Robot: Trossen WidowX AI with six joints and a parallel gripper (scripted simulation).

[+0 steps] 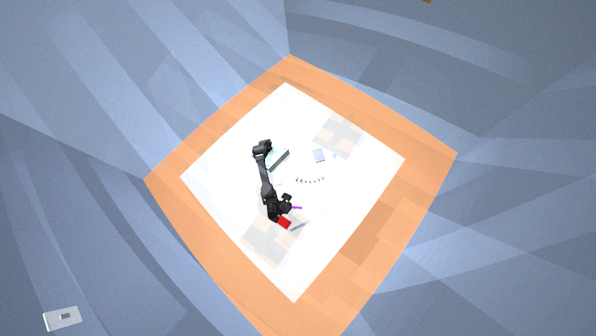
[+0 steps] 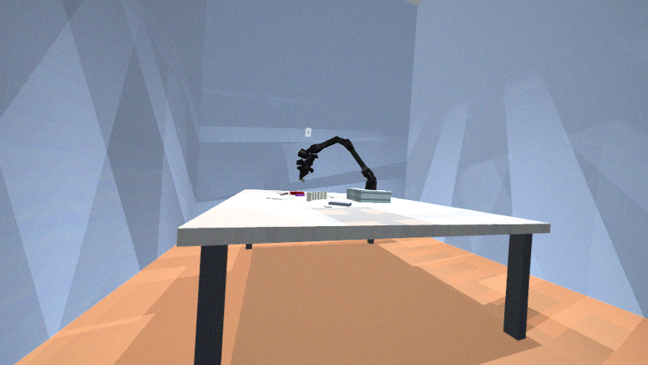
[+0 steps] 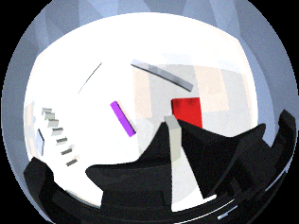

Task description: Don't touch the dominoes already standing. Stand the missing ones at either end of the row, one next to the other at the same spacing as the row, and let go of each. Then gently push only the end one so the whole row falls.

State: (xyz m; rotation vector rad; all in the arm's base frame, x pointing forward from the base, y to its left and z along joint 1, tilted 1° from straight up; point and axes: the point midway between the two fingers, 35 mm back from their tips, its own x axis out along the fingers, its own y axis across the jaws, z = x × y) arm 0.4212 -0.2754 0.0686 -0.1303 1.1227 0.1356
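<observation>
Now: the red block 11 cm below my gripper tip and 6 cm to the right of it. From my gripper tip the other things lie so: grey pen 11 cm below, 11 cm ahead; then purple stick 11 cm below, 8 cm to the left; then flat grey slab 49 cm to the left, 12 cm behind, 11 cm below.
</observation>
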